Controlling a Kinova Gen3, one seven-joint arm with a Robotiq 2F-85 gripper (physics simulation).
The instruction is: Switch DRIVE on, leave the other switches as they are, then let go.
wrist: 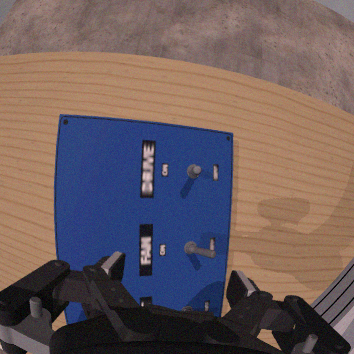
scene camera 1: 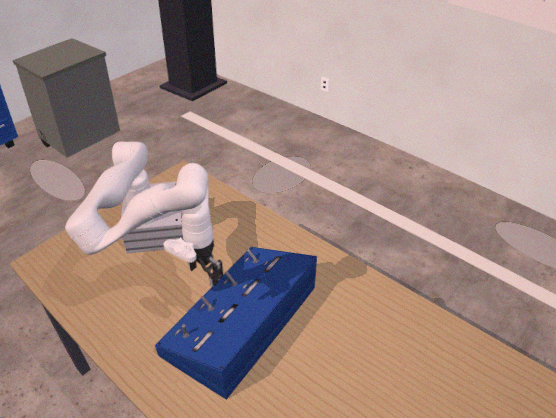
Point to a blue switch panel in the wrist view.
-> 127, 185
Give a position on a blue switch panel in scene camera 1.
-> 223, 342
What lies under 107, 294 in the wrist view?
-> My gripper.
